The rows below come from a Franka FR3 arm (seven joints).
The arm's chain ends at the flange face. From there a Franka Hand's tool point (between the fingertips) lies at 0.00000 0.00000 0.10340 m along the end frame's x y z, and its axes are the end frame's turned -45 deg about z.
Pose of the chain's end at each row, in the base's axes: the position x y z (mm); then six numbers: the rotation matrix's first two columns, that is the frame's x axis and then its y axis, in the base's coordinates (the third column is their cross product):
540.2, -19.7, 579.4, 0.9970, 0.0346, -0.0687, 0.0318, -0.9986, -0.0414
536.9, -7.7, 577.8, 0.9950, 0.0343, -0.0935, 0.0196, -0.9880, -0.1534
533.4, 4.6, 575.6, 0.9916, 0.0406, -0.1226, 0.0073, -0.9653, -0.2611
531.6, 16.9, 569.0, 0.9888, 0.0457, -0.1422, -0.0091, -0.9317, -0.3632
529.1, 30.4, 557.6, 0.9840, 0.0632, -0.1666, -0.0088, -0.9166, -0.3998
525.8, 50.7, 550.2, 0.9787, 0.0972, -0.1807, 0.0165, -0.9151, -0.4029
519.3, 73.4, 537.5, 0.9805, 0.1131, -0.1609, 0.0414, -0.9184, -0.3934
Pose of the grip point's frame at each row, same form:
533.0, -15.7, 476.3, 0.6825, 0.7306, -0.0193, 0.7275, -0.6817, -0.0779
526.8, 7.9, 476.1, 0.6897, 0.7229, 0.0424, 0.7174, -0.6744, -0.1746
520.1, 31.3, 476.6, 0.6960, 0.7113, 0.0979, 0.7063, -0.6539, -0.2713
516.2, 54.2, 473.8, 0.7056, 0.6911, 0.1563, 0.6928, -0.6265, -0.3574
510.7, 71.2, 464.4, 0.7020, 0.6928, 0.1649, 0.6896, -0.6034, -0.4005
504.7, 91.2, 457.4, 0.6804, 0.7158, 0.1571, 0.7037, -0.5783, -0.4127
499.4, 112.6, 443.9, 0.6640, 0.7294, 0.1644, 0.7226, -0.5694, -0.3919

